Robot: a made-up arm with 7 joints.
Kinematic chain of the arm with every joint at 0, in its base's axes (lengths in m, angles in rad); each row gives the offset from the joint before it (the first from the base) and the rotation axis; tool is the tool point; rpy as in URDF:
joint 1: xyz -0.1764 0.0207 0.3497 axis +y
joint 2: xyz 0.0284 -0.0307 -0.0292 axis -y
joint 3: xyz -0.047 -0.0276 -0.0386 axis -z
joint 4: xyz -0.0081 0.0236 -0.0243 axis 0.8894 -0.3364 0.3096
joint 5: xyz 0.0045 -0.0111 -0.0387 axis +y
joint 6: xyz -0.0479 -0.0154 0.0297 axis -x
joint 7: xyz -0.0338 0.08 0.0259 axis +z
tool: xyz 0.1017 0.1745 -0.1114 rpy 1.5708 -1.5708 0
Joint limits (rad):
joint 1: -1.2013..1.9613
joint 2: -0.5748..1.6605
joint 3: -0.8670..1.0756
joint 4: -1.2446..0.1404
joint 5: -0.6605..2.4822
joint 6: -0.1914..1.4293
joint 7: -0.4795..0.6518
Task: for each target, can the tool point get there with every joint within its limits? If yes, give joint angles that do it. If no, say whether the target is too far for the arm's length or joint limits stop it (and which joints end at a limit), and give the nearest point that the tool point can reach.
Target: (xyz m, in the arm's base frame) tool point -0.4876 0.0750 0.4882
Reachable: yes | joints 1.4295 -0.0509 -0.6226 -0.8721 0.7897 0.0213 0.2938
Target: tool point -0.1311 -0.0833 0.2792
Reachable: no: joint limits stop it (at a limit: joint 1, joint 2, joint 3, joint 4, joint 5, joint 6, joint 7) | nearest point -0.0895 -0.1004 0.2392 | short by 0.060 m
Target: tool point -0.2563 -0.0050 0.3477
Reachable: no: joint limits stop it (at a limit: joint 3, joint 5, joint 6, joint 7) | nearest point -0.3135 0.0329 0.3463 | short by 0.069 m
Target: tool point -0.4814 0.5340 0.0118
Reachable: no: too far | nearest point -0.3657 0.2382 0.1400 | short by 0.343 m
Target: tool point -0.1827 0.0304 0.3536
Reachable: no: joint limits stop it (at a limit: joint 3, joint 5, joint 6) | nearest point -0.2253 0.1183 0.3799 | short by 0.101 m
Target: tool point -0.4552 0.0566 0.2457
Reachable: yes | joints 1.2344 -0.0715 0.1254 -0.5836 0.3584 0.0689 -0.3649
